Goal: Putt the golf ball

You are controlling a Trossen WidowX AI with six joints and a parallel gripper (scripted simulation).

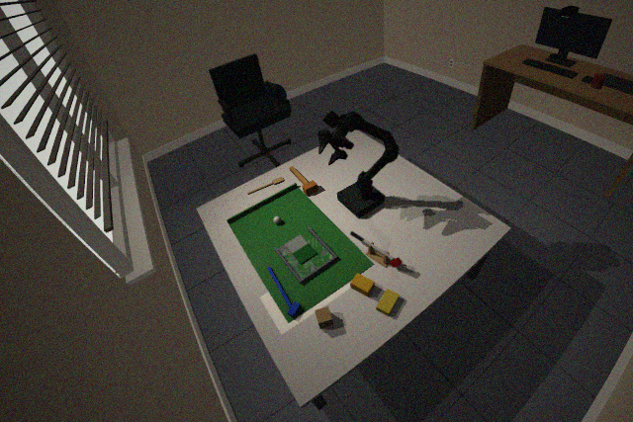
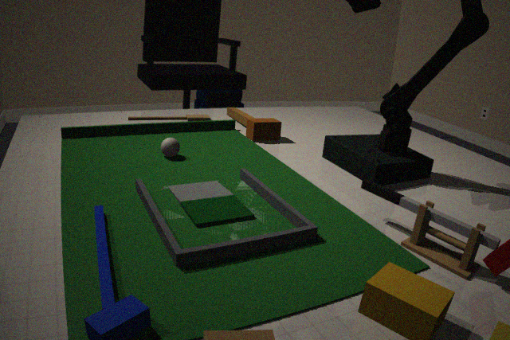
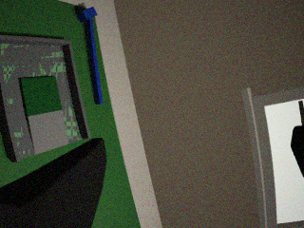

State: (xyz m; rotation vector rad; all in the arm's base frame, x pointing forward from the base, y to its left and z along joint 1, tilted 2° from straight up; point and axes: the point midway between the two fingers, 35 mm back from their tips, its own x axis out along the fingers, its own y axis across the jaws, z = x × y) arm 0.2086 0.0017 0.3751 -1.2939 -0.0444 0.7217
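The wooden rack lies 390 mm below my gripper tip, 330 mm to the left of it and 90 mm behind it. Also, from my gripper tip: blue putter (400 mm below, 390 mm ahead, 290 mm to the left); brown block (500 mm to the left, 390 mm below, 260 mm ahead); white golf ball (390 mm below, 280 mm ahead, 120 mm to the right).
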